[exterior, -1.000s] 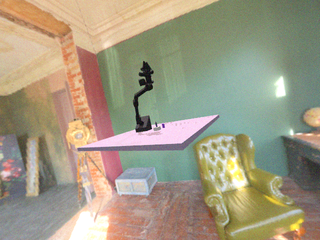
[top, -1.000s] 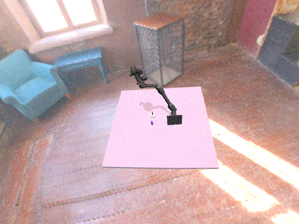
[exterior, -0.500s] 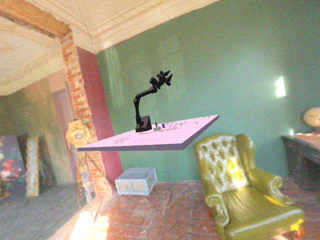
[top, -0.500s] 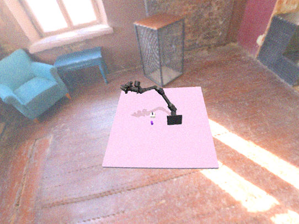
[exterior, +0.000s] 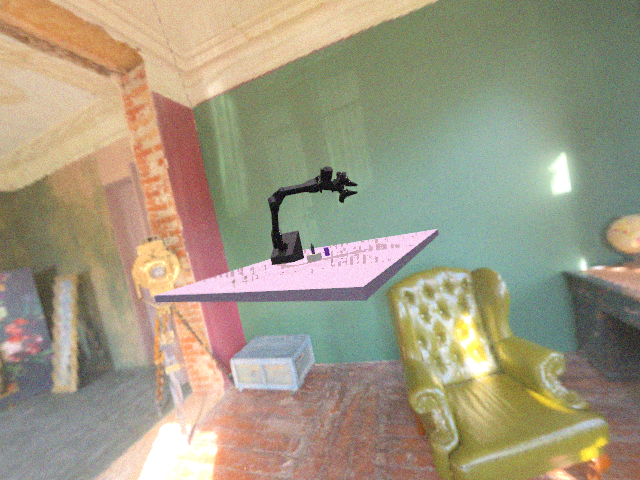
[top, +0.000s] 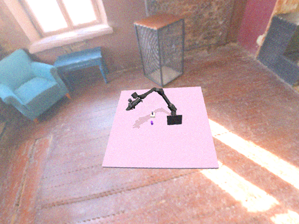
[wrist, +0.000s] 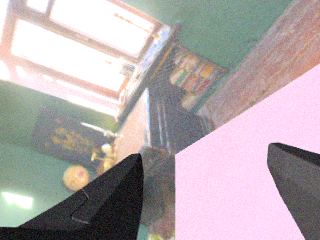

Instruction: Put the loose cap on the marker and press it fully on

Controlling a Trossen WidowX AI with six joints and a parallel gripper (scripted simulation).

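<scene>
The purple cap is 260 mm behind my gripper tip, 60 mm to the right of it and 330 mm below it. The rest, counted from my gripper tip: pale holder block: 260 mm behind, 200 mm to the right, 340 mm below.
</scene>
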